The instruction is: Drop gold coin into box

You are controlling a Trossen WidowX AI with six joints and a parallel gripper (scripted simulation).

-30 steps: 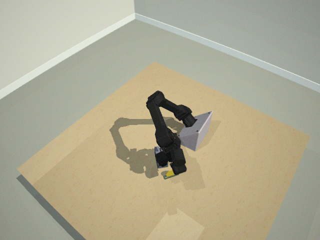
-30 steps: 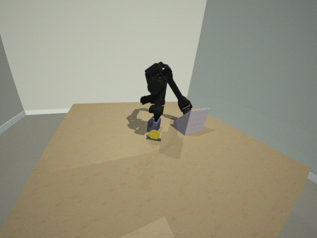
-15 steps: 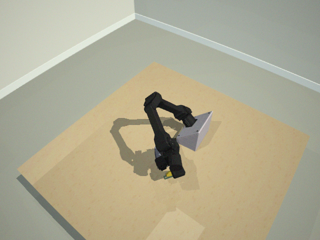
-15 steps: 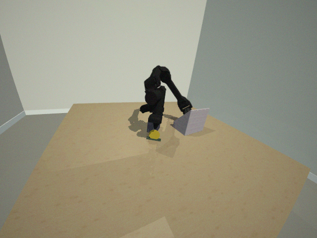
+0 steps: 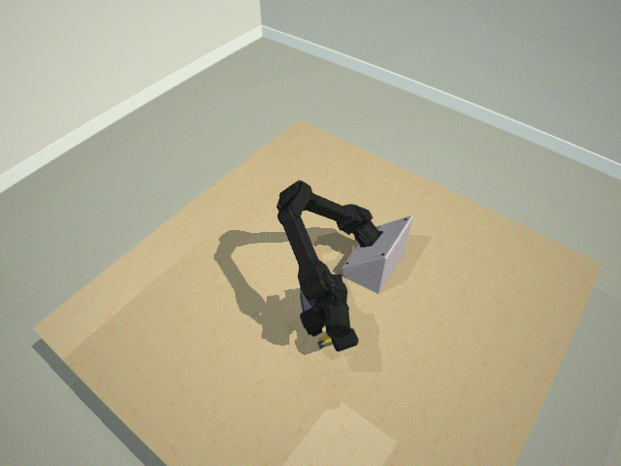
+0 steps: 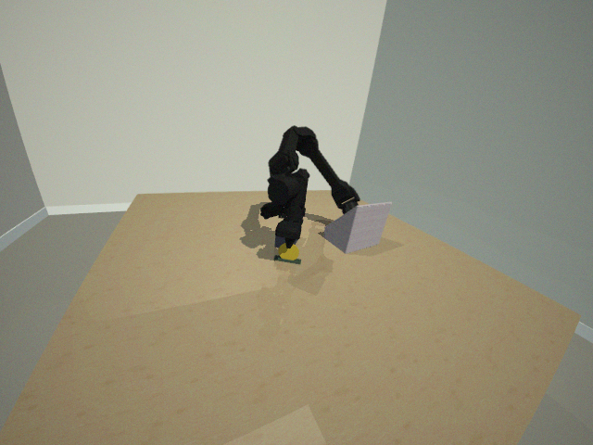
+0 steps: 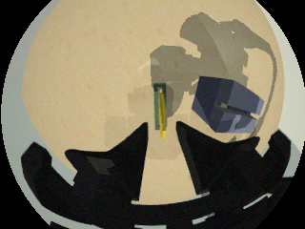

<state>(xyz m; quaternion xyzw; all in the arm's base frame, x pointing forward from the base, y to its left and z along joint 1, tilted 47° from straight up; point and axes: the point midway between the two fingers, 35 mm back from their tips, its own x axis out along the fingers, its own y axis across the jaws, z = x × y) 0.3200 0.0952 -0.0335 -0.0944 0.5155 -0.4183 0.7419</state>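
The gold coin lies 30 mm below my gripper tip.
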